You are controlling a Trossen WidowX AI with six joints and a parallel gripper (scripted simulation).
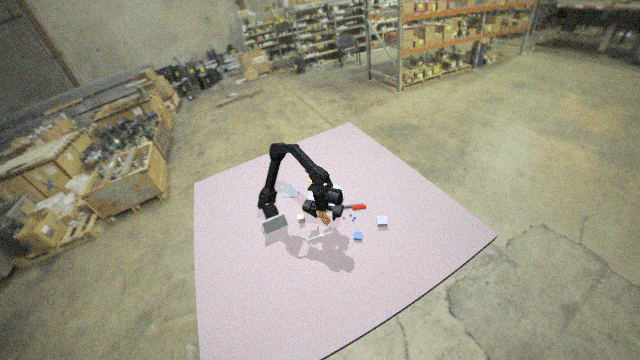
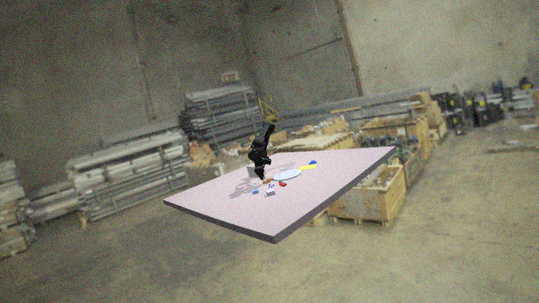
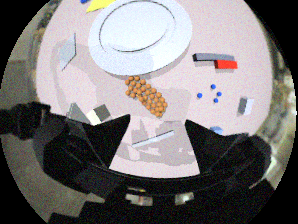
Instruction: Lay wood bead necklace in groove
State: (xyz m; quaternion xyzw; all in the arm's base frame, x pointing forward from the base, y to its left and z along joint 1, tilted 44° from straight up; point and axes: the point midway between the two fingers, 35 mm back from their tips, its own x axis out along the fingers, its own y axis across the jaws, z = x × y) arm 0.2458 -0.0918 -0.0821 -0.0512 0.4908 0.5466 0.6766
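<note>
Now: the white stick 60 mm to the right of my gripper tip, 50 mm behind it and 30 mm below it. The rest, counted from my gripper tip: cream cube 110 mm behind, 70 mm to the left, 20 mm below; then red-handled tool 170 mm ahead, 30 mm below, 20 mm to the left; then blue block 140 mm to the right, 110 mm ahead, 30 mm below.
</note>
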